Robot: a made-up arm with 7 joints. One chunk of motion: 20 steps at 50 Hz.
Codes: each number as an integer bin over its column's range. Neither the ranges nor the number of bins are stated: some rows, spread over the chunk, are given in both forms.
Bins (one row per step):
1: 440 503 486 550 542 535
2: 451 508 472 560 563 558
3: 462 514 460 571 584 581
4: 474 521 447 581 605 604
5: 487 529 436 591 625 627
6: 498 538 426 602 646 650
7: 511 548 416 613 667 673
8: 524 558 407 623 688 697
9: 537 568 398 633 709 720
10: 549 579 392 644 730 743
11: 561 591 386 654 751 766
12: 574 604 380 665 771 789
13: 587 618 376 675 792 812
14: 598 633 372 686 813 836
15: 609 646 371 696 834 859
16: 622 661 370 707 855 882
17: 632 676 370 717 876 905
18: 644 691 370 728 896 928
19: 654 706 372 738 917 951
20: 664 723 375 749 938 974
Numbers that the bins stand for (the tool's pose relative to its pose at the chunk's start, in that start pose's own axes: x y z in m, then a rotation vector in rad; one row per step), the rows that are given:
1: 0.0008 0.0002 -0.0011 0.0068 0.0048 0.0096
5: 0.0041 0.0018 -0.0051 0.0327 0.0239 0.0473
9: 0.0076 0.0041 -0.0081 0.0592 0.0432 0.0855
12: 0.0102 0.0063 -0.0096 0.0794 0.0575 0.1138
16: 0.0136 0.0097 -0.0104 0.1059 0.0768 0.1520
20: 0.0165 0.0134 -0.0100 0.1323 0.0960 0.1897
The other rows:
2: 0.0016 0.0005 -0.0022 0.0132 0.0096 0.0190
3: 0.0024 0.0009 -0.0032 0.0201 0.0145 0.0284
4: 0.0032 0.0013 -0.0042 0.0264 0.0193 0.0379
6: 0.0049 0.0023 -0.0059 0.0396 0.0287 0.0568
7: 0.0058 0.0029 -0.0067 0.0466 0.0336 0.0662
8: 0.0067 0.0035 -0.0074 0.0529 0.0384 0.0761
10: 0.0085 0.0048 -0.0086 0.0661 0.0481 0.0949
11: 0.0093 0.0055 -0.0091 0.0724 0.0529 0.1044
13: 0.0111 0.0071 -0.0099 0.0857 0.0623 0.1233
14: 0.0119 0.0080 -0.0102 0.0926 0.0672 0.1331
15: 0.0127 0.0088 -0.0103 0.0989 0.0720 0.1425
17: 0.0143 0.0106 -0.0104 0.1122 0.0817 0.1614
18: 0.0151 0.0115 -0.0104 0.1191 0.0863 0.1709
19: 0.0158 0.0124 -0.0102 0.1254 0.0911 0.1803

